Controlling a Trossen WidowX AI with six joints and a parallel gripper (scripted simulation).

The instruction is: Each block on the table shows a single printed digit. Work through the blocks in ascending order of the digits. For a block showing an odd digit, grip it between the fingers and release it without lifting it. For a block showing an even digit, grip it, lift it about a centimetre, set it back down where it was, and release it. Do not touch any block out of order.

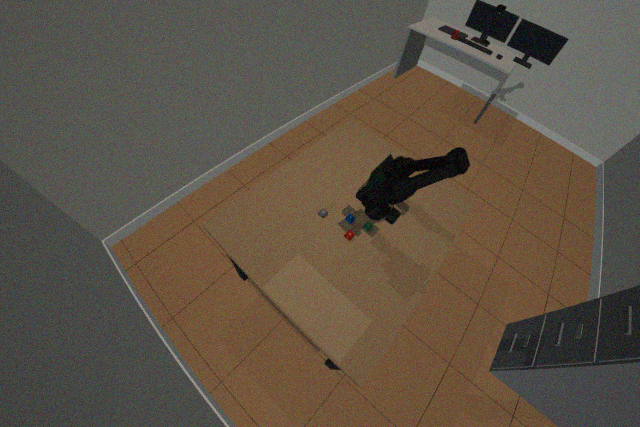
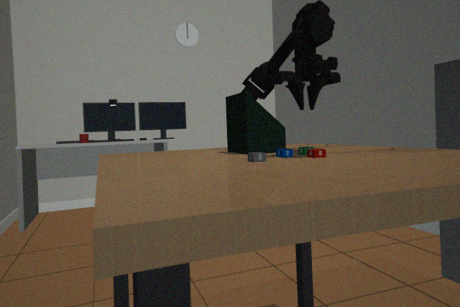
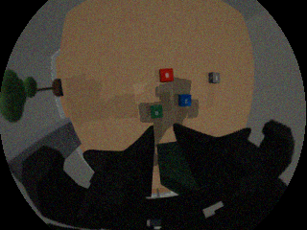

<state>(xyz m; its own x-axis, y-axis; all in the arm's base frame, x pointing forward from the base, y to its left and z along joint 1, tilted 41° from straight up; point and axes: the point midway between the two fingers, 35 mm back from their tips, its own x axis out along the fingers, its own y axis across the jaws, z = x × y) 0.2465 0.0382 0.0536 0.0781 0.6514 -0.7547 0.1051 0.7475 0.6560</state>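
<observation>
Right now the blue block is 10 mm ahead of my gripper tip, 80 mm to the right of it and 110 mm below it. Also, from my gripper tip: red block: 80 mm ahead, 40 mm to the right, 110 mm below; grey block: 60 mm ahead, 200 mm to the right, 110 mm below; green block: 10 mm behind, 110 mm below.
</observation>
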